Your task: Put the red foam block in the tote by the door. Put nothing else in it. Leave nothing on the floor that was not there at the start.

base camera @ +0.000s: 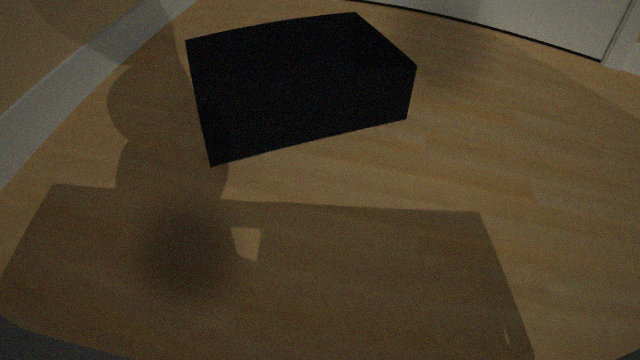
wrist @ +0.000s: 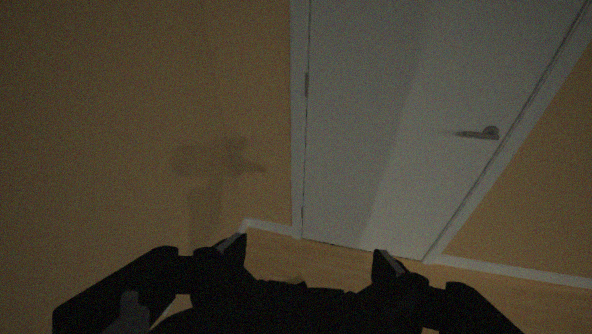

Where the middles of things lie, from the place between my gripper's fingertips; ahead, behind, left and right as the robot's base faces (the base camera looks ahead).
Now: hand 31 cm short of the black tote (base camera: 260, 88), 7 cm to the right of it and 113 cm above it.
